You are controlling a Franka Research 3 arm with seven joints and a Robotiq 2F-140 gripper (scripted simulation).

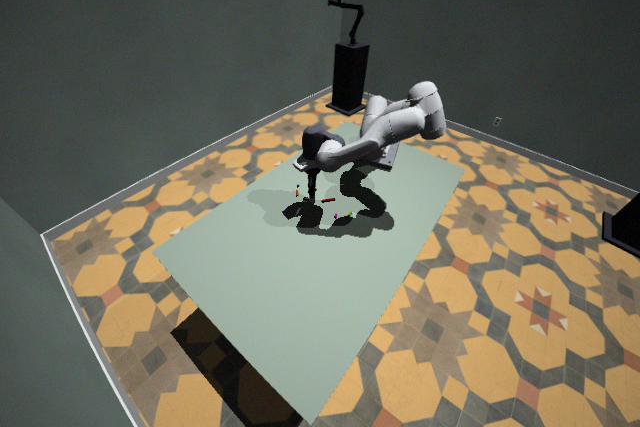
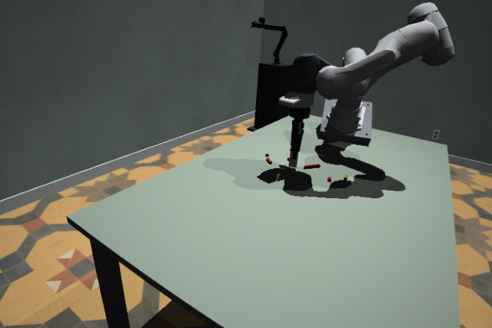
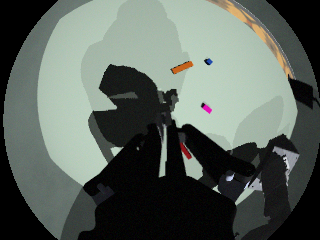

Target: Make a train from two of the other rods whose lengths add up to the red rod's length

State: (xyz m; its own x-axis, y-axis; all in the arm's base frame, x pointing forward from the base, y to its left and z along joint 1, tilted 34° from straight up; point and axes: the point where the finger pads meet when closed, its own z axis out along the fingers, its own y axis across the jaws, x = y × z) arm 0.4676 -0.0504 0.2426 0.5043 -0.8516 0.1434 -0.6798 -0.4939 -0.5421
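My hand is 7 cm past the red rod, 5 cm to the right of it and 4 cm above it. Round my hand: grey rod (3 cm below); then blue rod (14 cm to the right, 4 cm below, 3 cm behind); then orange rod (10 cm to the right, 4 cm below, 1 cm ahead).
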